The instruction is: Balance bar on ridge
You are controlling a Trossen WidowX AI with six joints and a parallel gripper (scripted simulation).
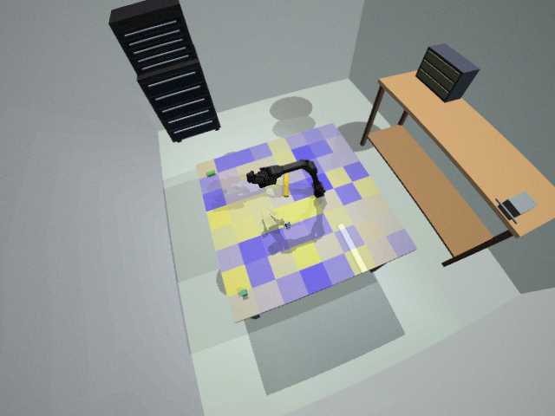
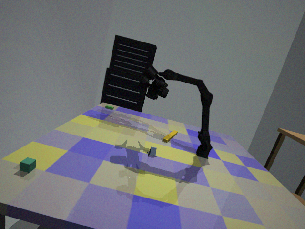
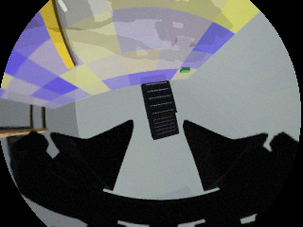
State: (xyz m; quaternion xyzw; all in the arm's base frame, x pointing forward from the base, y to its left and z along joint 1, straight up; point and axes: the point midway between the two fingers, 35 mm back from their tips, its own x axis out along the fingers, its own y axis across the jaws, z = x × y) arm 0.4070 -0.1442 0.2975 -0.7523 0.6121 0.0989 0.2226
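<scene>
Now: the yellow bar 22 cm behind my gripper tip, 1 cm to the right of it and 27 cm below it. The rest, counted from my gripper tip: flat green block (32 cm ahead, 33 cm to the right, 27 cm below); then teal cube (32 cm ahead, 67 cm to the left, 27 cm below).
</scene>
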